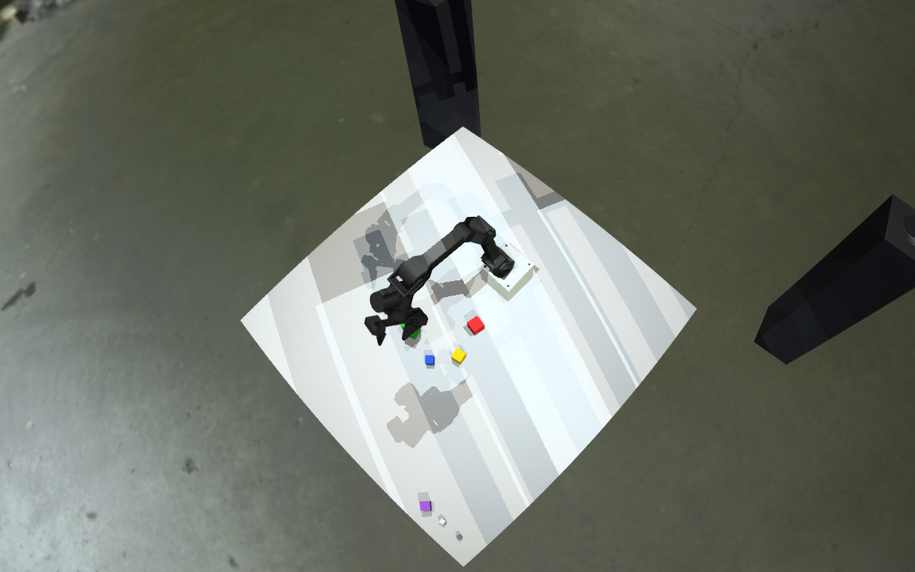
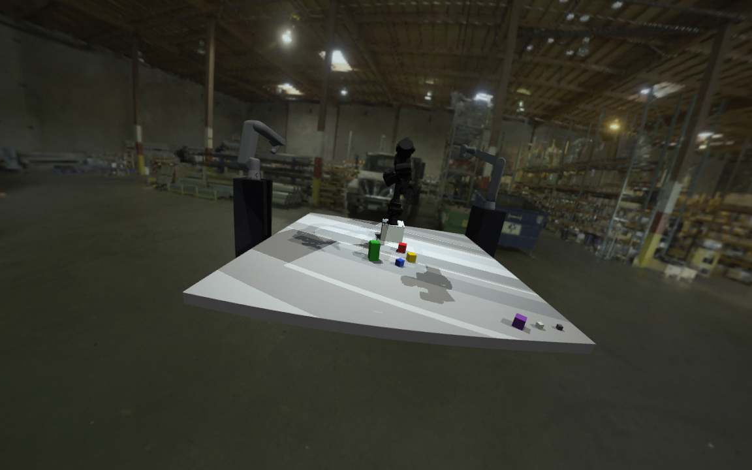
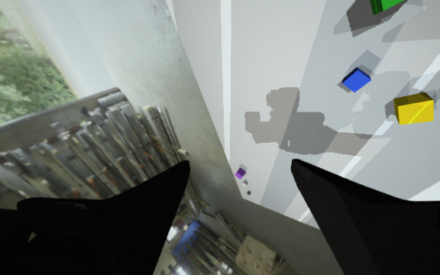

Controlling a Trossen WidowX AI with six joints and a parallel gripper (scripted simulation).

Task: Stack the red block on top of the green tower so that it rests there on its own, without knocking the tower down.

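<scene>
Now: the red block 300 mm below my gripper tip, 270 mm behind it and 100 mm to the left of it. Also, from my gripper tip: purple block: 360 mm ahead, 350 mm to the left, 300 mm below; yellow block: 300 mm below, 140 mm behind, 120 mm to the left; blue block: 300 mm below, 70 mm behind, 40 mm to the left.
</scene>
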